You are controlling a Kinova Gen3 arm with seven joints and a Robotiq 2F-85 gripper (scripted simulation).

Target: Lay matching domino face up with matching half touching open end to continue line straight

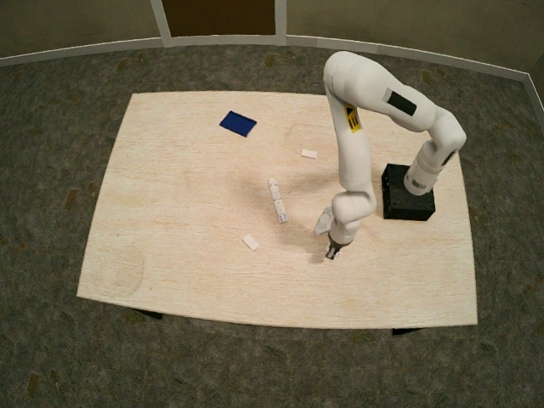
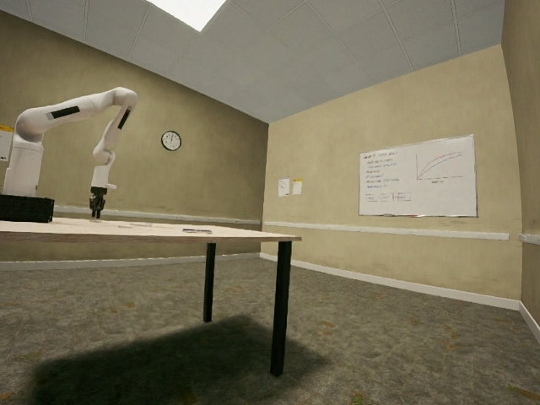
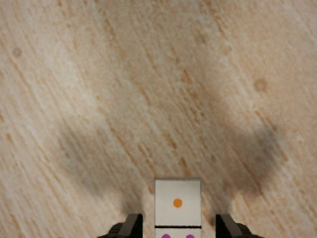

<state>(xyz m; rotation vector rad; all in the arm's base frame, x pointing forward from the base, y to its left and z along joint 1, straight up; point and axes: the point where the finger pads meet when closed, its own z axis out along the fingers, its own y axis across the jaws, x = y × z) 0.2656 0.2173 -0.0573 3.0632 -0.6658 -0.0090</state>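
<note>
My hand is 3 cm above the white domino.
</note>
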